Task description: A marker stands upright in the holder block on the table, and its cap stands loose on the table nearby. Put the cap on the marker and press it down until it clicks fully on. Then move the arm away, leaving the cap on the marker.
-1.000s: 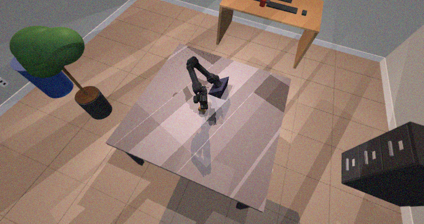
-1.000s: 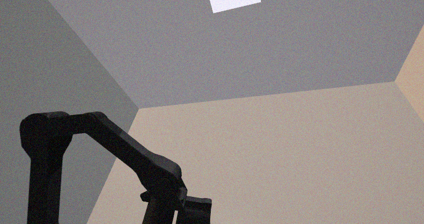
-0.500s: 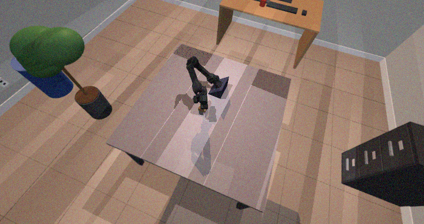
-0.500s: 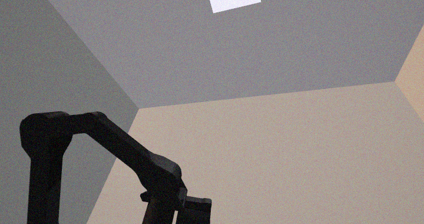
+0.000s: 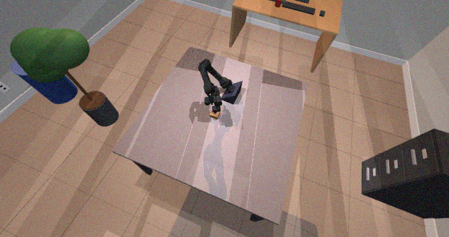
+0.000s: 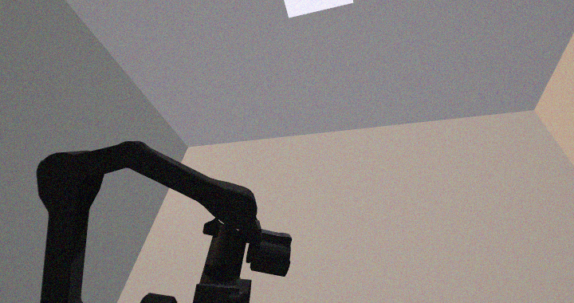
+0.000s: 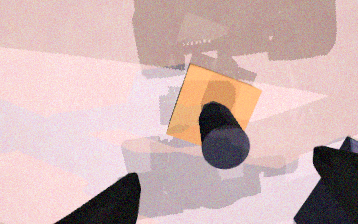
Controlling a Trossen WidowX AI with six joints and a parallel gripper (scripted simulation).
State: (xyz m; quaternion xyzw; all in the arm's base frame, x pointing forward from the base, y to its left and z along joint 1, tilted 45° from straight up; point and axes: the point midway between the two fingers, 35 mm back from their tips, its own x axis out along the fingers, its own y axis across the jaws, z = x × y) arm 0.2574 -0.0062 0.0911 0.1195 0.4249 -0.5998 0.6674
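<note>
Now: gripper tip 5 cm above the marker cap.
</note>
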